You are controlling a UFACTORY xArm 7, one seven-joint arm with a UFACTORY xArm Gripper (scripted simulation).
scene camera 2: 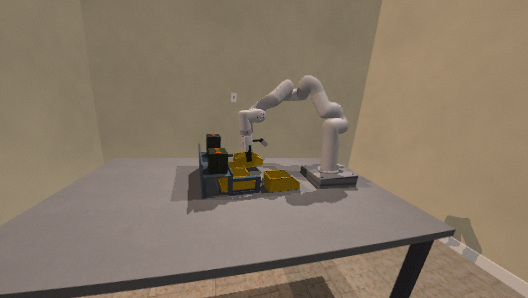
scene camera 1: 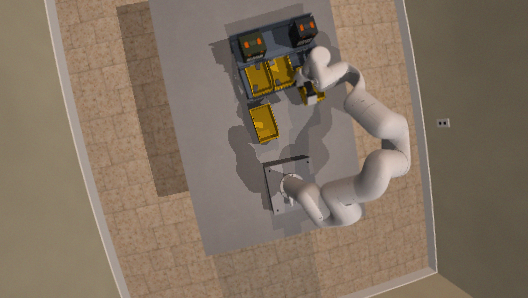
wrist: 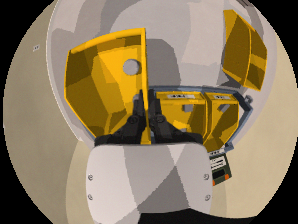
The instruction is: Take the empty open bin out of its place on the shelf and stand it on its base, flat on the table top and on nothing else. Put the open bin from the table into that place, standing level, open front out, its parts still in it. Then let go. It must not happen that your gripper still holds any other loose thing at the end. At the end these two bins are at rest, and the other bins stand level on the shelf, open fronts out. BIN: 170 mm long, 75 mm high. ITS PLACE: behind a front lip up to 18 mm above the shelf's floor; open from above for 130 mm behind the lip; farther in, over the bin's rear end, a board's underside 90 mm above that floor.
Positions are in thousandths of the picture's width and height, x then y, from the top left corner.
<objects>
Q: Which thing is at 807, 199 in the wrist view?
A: A yellow open bin.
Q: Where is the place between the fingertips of my gripper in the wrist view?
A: At 495, 435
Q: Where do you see a yellow open bin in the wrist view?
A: At 753, 556
</objects>
